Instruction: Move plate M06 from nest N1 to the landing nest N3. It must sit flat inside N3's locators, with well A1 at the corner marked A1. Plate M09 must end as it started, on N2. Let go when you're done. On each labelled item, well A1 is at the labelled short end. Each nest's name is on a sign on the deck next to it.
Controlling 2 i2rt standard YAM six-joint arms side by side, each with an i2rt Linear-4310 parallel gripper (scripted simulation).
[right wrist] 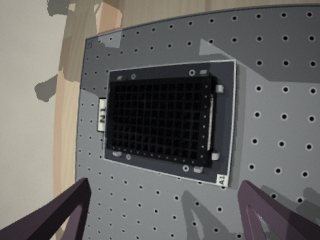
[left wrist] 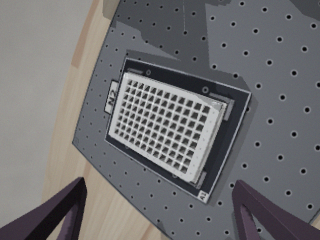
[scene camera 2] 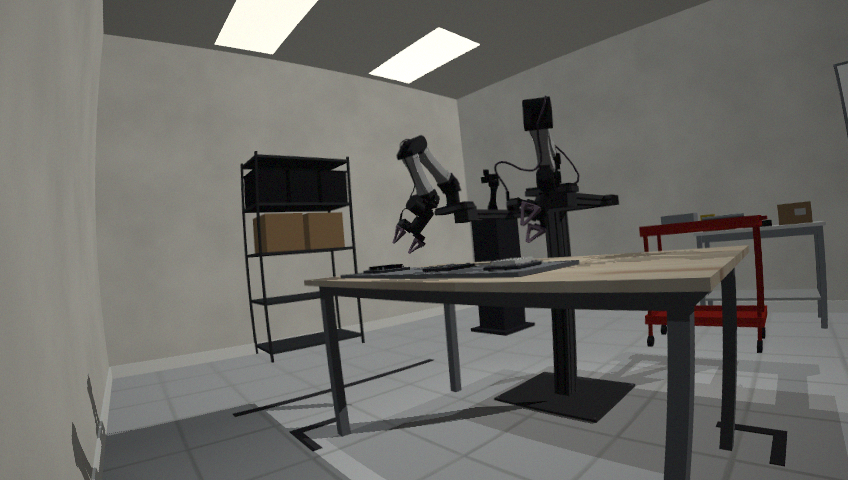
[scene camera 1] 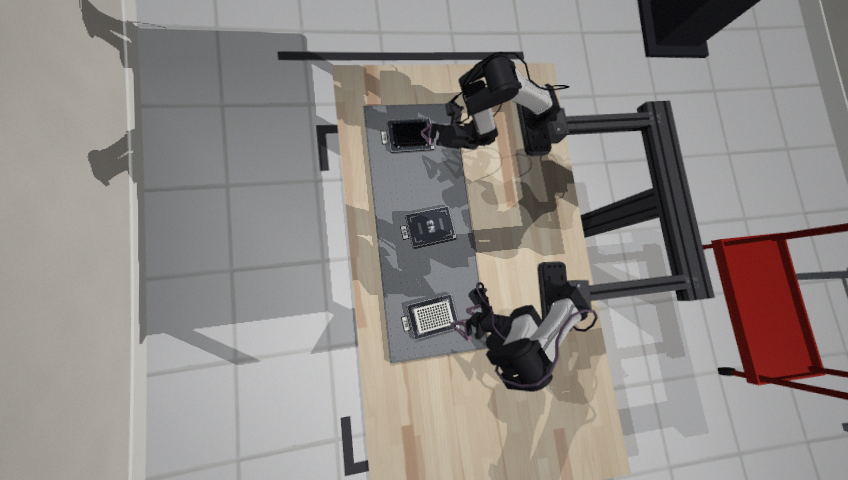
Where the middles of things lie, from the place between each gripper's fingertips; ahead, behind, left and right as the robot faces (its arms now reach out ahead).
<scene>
I see the black plate M06 (scene camera 1: 410, 130) 6 cm ahead of my right hand, 4 cm to the right of it and 8 cm below it. From my right hand the other things lie so: white plate M09 (scene camera 1: 444, 317): 3 cm ahead, 63 cm to the left, 8 cm below; nest N3 (scene camera 1: 431, 214): 1 cm ahead, 31 cm to the left, 9 cm below.
My left gripper (scene camera 2: 524, 234) is now 90 mm above the white plate M09, 70 mm short of it and 10 mm to the left of it. Round my left hand: black plate M06: 670 mm to the right, 110 mm ahead, 90 mm below; nest N3: 320 mm to the right, 100 mm below, 60 mm ahead.
</scene>
